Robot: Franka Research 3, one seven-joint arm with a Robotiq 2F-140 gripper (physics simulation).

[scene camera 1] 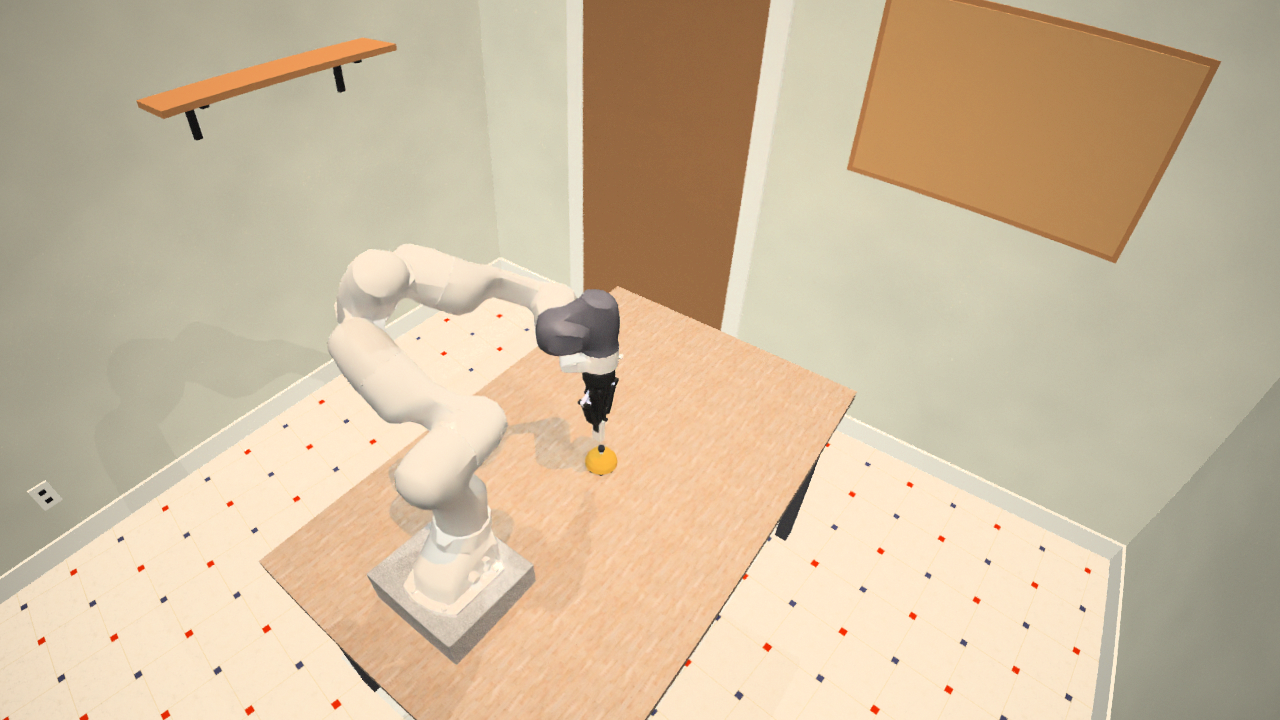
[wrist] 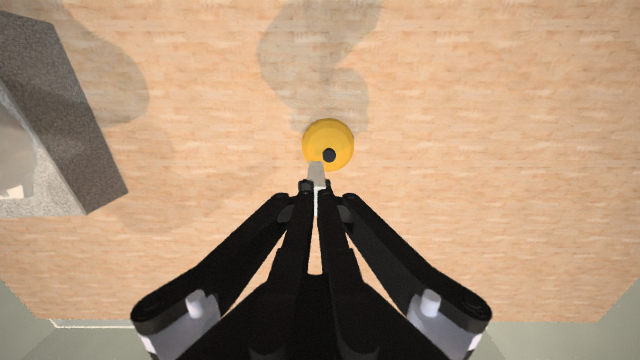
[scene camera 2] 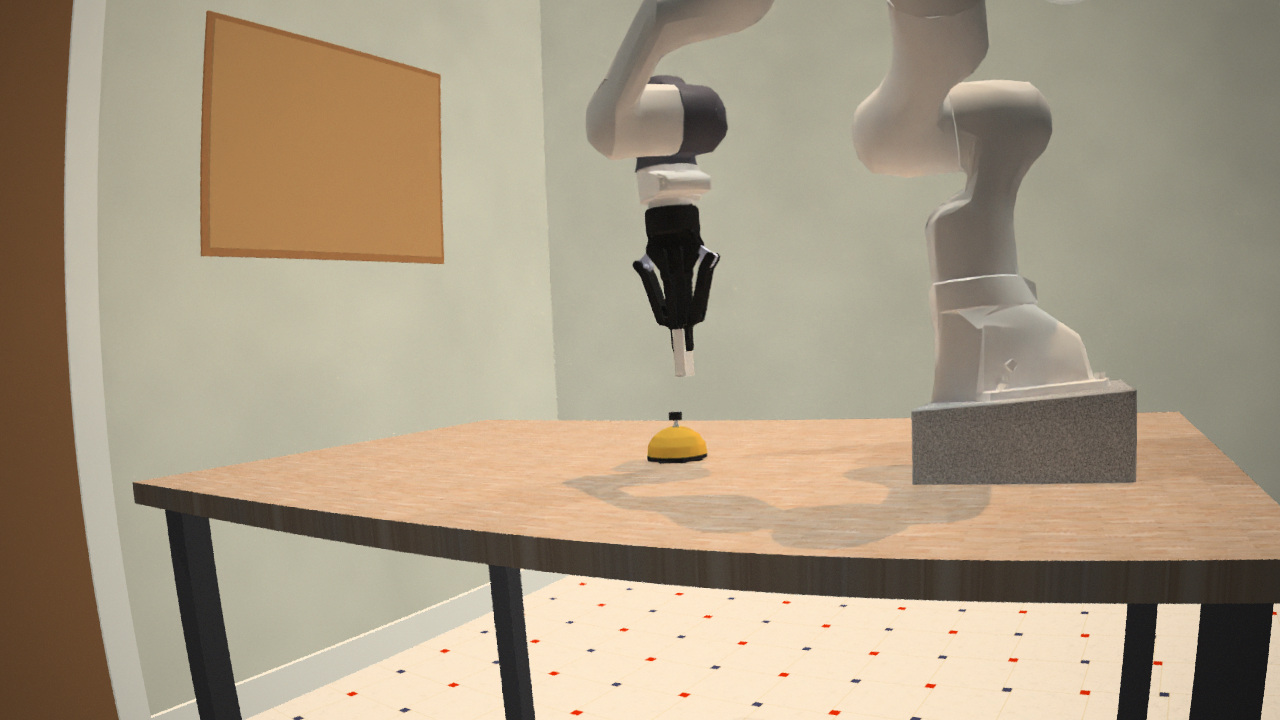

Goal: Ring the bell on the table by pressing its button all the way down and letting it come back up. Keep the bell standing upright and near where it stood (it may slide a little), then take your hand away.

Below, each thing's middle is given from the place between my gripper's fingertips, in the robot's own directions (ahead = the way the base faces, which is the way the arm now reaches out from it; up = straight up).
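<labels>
From my hand, yellow dome bell point(scene camera 2: 676, 444): 2 cm ahead, 8 cm below.
</labels>
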